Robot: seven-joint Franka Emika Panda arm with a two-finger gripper.
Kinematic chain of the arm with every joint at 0, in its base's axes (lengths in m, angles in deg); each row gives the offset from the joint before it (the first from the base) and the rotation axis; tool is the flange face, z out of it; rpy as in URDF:
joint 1: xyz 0 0 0.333 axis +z
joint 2: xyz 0 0 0 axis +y
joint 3: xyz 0 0 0.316 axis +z
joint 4: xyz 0.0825 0 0 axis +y
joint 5: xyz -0.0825 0 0.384 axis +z
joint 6: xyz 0 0 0 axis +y
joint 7: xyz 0.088 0 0 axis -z
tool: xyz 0 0 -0.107 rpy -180 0 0
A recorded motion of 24 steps. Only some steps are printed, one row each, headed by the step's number.
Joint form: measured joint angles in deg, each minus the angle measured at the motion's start. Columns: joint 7, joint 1, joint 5, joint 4, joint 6, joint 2, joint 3.
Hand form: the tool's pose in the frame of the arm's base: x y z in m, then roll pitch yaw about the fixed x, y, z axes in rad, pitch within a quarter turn. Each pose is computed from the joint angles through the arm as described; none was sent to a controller.
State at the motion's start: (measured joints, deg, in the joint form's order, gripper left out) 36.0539 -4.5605 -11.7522 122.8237 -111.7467 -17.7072 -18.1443
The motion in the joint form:
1: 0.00 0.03 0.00 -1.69 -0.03 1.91 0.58
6: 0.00 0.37 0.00 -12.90 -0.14 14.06 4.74
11: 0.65 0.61 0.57 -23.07 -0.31 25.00 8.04
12: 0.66 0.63 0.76 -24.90 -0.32 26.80 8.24
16: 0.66 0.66 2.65 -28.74 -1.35 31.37 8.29
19: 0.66 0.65 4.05 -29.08 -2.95 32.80 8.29
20: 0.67 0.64 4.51 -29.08 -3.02 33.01 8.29
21: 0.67 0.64 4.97 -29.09 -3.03 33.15 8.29
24: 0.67 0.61 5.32 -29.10 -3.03 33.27 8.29
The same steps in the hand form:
1: 0.4429 -0.2067 0.5347 3.1064 -0.1476 -0.9390
6: 0.5220 -0.1825 0.5275 3.0464 -0.1800 -0.8605
11: 0.5901 -0.1561 0.5060 3.0212 -0.1898 -0.8066
12: 0.6002 -0.1547 0.5025 3.0204 -0.1917 -0.8029
16: 0.6244 -0.1537 0.4870 3.0403 -0.1866 -0.8092
19: 0.6319 -0.1527 0.4764 3.0626 -0.1831 -0.8158
20: 0.6326 -0.1524 0.4741 3.0674 -0.1774 -0.8193
21: 0.6331 -0.1519 0.4726 3.0724 -0.1717 -0.8227
24: 0.6334 -0.1519 0.4712 3.0759 -0.1672 -0.8259

